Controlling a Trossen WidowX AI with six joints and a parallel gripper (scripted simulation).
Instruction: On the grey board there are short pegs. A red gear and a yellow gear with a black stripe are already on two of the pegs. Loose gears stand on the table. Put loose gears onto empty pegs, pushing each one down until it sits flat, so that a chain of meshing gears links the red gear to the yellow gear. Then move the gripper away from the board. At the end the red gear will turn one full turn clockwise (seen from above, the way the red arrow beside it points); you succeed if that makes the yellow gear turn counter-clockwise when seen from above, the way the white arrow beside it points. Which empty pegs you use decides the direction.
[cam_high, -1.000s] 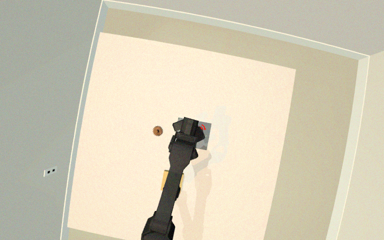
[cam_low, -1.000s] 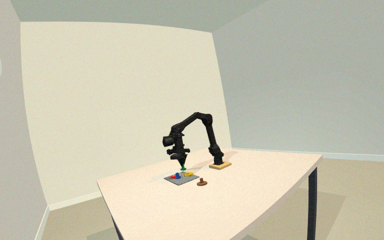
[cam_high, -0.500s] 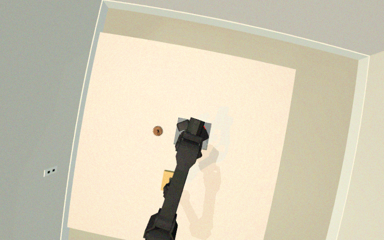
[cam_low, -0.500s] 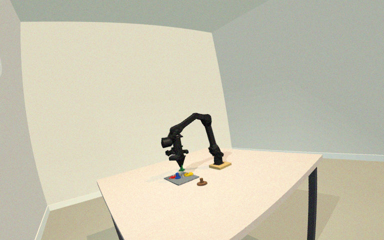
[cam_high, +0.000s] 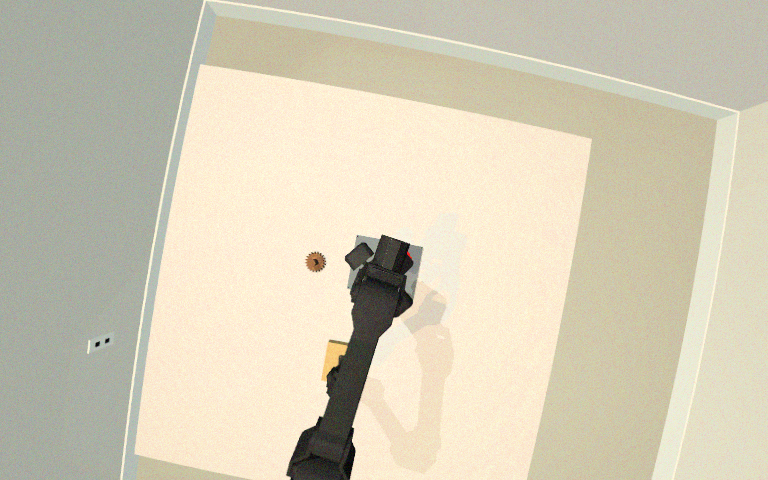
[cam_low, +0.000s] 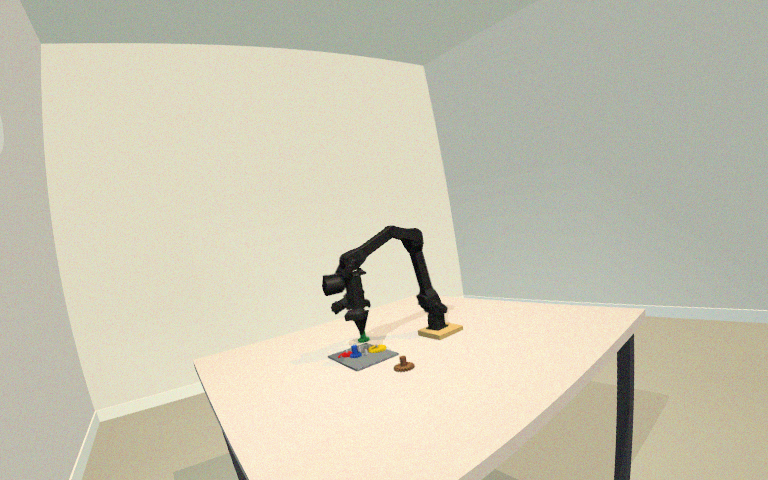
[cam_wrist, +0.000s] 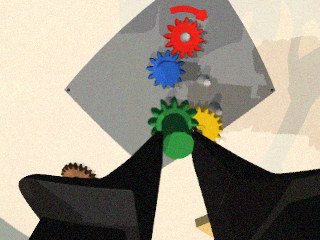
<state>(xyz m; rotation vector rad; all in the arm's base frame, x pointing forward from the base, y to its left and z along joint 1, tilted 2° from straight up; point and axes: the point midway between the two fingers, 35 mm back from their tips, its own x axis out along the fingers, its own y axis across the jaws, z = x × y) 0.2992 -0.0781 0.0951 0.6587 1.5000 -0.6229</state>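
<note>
Now: the blue gear 30 mm ahead of my gripper tip, 20 mm to the right of it and 60 mm below it. Also, from my gripper tip: yellow gear (50 mm behind, 70 mm below); then green gear (10 mm below); then red gear (40 mm ahead, 60 mm to the right, 70 mm below).
</note>
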